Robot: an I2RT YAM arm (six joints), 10 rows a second.
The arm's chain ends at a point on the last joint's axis. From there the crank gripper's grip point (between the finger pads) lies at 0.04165 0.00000 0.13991 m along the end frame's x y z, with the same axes.
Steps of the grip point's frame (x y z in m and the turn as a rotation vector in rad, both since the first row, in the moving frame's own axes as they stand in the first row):
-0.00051 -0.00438 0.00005 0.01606 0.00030 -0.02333
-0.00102 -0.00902 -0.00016 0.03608 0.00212 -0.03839
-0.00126 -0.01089 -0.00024 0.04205 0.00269 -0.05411
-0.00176 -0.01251 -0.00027 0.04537 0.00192 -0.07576
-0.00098 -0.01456 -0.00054 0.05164 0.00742 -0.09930
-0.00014 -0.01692 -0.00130 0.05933 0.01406 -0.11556
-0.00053 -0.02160 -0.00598 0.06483 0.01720 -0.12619
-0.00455 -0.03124 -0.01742 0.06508 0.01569 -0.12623
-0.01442 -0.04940 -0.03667 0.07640 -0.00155 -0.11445
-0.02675 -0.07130 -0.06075 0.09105 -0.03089 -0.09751
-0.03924 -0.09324 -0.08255 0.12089 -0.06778 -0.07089
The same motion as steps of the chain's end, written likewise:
-0.00051 -0.00116 0.00009 0.01606 0.00030 -0.02333
-0.00119 -0.00237 0.00005 0.03608 0.00212 -0.03839
-0.00142 -0.00275 0.00004 0.04205 0.00269 -0.05411
-0.00167 -0.00301 0.00003 0.04537 0.00192 -0.07576
-0.00145 -0.00318 0.00007 0.05164 0.00742 -0.09930
-0.00134 -0.00375 -0.00031 0.05933 0.01406 -0.11556
-0.00202 -0.00719 -0.00478 0.06483 0.01720 -0.12619
-0.00583 -0.01681 -0.01628 0.06508 0.01569 -0.12623
-0.01332 -0.03400 -0.03614 0.07640 -0.00155 -0.11445
-0.02160 -0.05470 -0.06120 0.09105 -0.03089 -0.09751
-0.02900 -0.07362 -0.08384 0.12089 -0.06778 -0.07089

